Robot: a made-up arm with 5 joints.
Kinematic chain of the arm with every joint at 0, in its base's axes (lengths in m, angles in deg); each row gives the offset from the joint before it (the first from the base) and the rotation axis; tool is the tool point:
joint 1: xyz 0 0 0.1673 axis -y
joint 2: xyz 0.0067 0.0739 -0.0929 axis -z
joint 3: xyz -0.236 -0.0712 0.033 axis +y
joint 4: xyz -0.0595 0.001 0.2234 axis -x
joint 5: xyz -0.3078 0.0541 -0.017 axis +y
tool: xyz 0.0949 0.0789 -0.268
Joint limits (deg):
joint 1: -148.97..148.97
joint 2: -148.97..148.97
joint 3: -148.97..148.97
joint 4: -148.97..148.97
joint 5: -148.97..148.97
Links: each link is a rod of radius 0.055 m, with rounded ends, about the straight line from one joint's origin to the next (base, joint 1, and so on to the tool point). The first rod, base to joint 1, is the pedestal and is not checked.
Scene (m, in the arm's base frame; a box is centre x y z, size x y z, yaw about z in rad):
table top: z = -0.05
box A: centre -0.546 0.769 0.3 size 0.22 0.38 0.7 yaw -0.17
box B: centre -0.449 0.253 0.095 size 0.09 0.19 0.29 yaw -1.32
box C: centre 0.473 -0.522 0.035 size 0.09 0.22 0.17 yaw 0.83
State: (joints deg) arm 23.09 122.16 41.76 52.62 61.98
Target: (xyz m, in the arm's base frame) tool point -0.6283 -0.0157 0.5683
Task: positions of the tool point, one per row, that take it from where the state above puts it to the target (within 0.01 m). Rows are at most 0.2 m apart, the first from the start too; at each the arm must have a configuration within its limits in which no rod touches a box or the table.
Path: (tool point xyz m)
1: -0.0805 0.7212 0.5305
2: -0.2221 0.6587 0.5576
3: -0.3213 0.5533 0.6044
4: -0.3649 0.4230 0.6619
5: -0.3496 0.2882 0.7182
6: -0.4825 0.2396 0.6726
7: -0.5814 0.1311 0.6204
8: -0.6283 -0.0157 0.5683

